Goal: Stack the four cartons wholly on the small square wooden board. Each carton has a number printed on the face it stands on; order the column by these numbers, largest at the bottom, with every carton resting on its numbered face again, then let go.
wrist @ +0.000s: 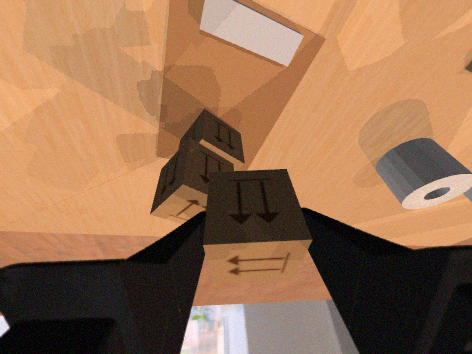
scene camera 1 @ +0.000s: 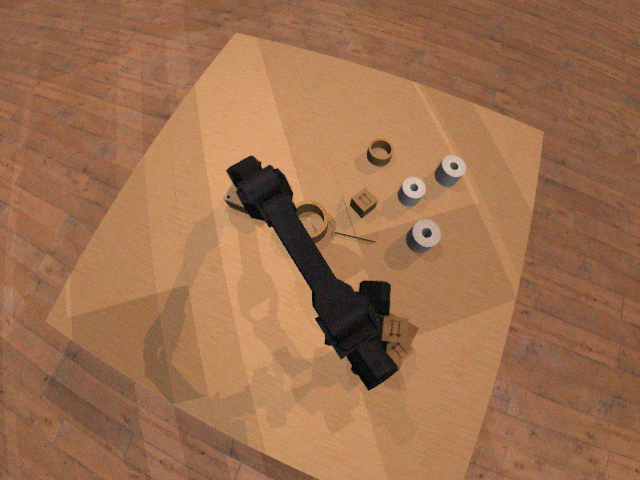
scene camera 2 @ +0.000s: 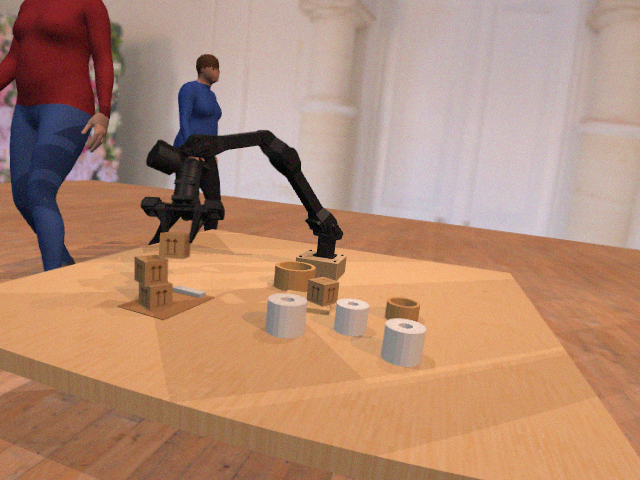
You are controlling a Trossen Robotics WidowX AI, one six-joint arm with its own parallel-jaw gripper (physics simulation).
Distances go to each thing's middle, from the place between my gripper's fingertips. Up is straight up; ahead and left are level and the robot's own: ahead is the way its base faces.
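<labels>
You'd find the flat board (scene camera 2: 184, 298) 10 mm to the right of my hand, 10 mm ahead of it, and then 140 mm below it.
</labels>
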